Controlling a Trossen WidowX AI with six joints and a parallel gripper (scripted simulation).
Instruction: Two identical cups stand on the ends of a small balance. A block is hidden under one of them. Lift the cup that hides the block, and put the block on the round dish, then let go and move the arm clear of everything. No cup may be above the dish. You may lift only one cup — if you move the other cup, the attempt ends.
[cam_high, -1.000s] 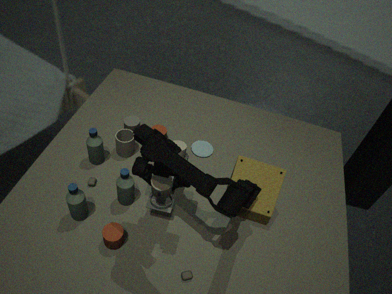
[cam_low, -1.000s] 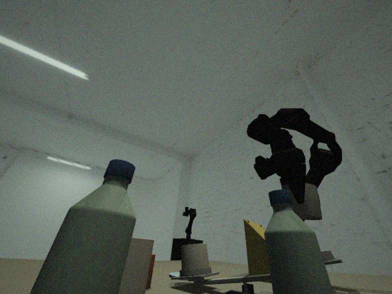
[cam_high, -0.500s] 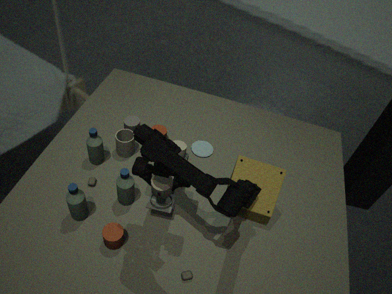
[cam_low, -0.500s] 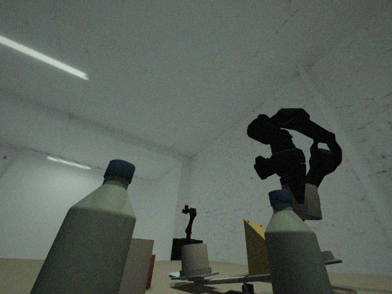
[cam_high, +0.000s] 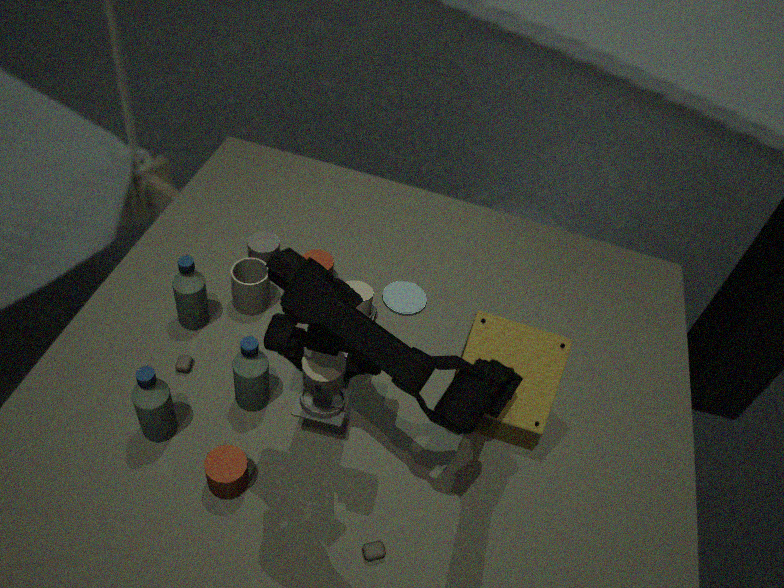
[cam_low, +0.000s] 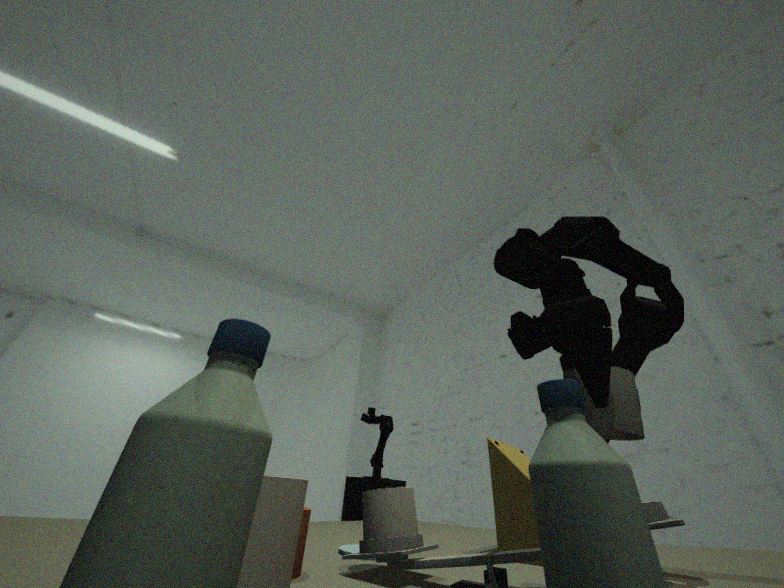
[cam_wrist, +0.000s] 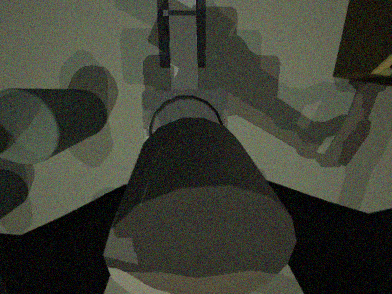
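The pale blue dish is 90 mm behind my gripper tip, 370 mm to the right of it and 170 mm below it. The rest, counted from my gripper tip: grey cylinder: 230 mm ahead, 370 mm to the right, 140 mm below.
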